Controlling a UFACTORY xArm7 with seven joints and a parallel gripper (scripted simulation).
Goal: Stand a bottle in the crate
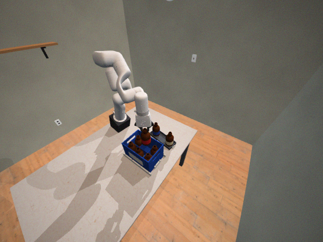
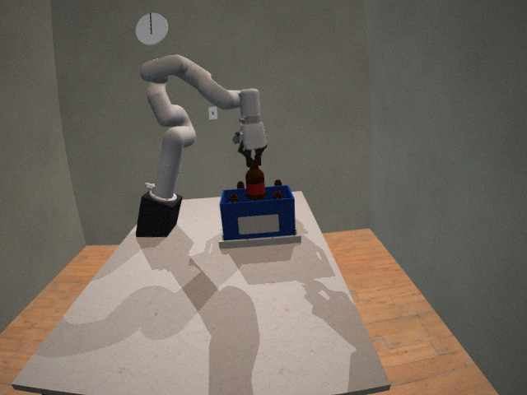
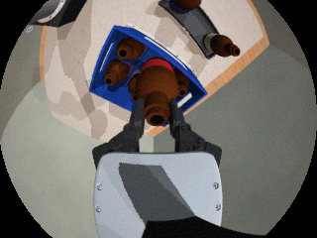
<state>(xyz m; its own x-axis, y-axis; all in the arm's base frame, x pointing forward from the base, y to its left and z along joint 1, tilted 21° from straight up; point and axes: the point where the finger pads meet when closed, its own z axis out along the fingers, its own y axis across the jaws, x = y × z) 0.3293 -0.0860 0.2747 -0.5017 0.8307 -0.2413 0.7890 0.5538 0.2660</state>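
The blue crate is 21 cm below my hand and 4 cm to the right of it. Round my hand: dark tray 28 cm below, 20 cm to the left, 3 cm ahead.
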